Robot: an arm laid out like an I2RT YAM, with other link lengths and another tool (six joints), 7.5 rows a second.
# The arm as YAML. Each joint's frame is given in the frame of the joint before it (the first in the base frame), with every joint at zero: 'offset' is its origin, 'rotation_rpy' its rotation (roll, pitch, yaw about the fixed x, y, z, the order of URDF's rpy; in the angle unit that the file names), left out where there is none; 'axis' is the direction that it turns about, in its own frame. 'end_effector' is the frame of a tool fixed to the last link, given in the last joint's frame.
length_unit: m
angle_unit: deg
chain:
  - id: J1
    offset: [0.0, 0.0, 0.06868]
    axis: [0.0, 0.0, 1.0]
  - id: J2
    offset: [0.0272, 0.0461, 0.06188]
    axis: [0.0, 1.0, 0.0]
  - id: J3
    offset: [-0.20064, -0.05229, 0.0]
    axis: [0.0, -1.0, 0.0]
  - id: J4
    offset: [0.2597, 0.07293, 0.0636]
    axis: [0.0, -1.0, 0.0]
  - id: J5
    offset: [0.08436, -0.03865, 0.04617]
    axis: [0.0, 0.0, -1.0]
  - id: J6
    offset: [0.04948, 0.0, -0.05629]
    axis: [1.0, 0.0, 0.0]
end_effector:
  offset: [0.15, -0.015, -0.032]
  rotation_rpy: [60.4, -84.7, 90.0]
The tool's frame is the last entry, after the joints.
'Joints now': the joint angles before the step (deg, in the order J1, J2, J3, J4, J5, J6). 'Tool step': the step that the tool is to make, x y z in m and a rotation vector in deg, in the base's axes. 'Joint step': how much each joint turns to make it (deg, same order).
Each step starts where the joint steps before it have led.
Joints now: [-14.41, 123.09, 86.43, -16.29, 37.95, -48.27]
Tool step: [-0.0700, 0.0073, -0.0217, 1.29, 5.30, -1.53]
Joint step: [-1.30, -10.70, -17.68, 1.44, 0.24, 0.15]
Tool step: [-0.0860, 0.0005, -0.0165, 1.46, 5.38, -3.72]
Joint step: [-3.58, -12.33, -17.57, -0.35, 0.26, 0.02]
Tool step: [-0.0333, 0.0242, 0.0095, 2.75, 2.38, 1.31]
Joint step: [1.39, -11.37, -7.42, -7.72, -1.65, 1.04]
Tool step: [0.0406, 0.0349, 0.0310, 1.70, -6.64, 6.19]
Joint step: [6.42, -5.71, 2.34, -3.18, -2.93, 1.94]
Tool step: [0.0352, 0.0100, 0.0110, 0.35, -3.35, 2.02]
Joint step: [2.34, 4.23, 5.88, 1.09, -0.68, 0.88]
